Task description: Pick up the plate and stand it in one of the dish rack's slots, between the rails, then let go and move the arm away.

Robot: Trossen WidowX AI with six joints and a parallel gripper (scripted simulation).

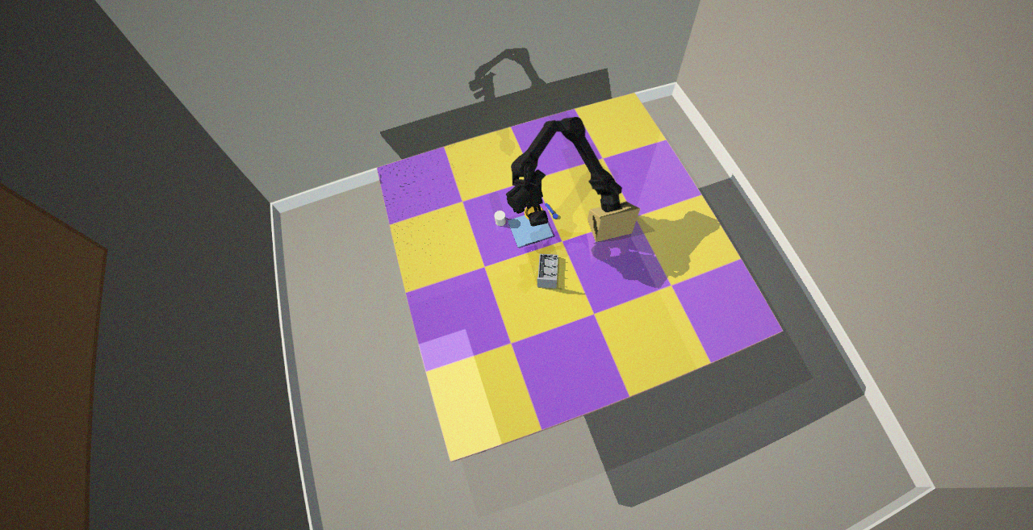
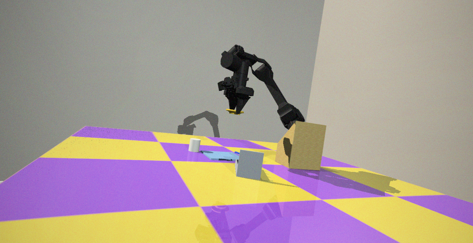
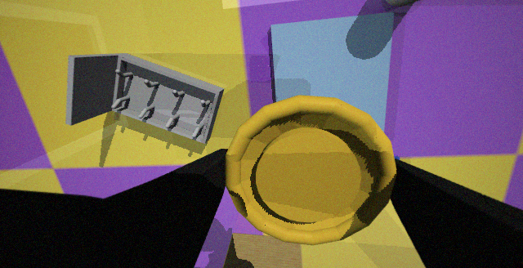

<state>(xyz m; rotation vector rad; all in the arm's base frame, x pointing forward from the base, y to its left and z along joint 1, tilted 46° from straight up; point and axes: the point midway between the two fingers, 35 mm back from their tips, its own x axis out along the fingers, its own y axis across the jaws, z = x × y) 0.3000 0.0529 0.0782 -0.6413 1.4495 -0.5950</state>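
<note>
The grey dish rack lies 20 mm behind my gripper tip, 160 mm to the left of it and 160 mm below it. Also, from my gripper tip: light blue mat 10 mm ahead, 40 mm to the right, 180 mm below; yellow plate 10 mm above; white cup 120 mm ahead, 100 mm to the right, 160 mm below.
</note>
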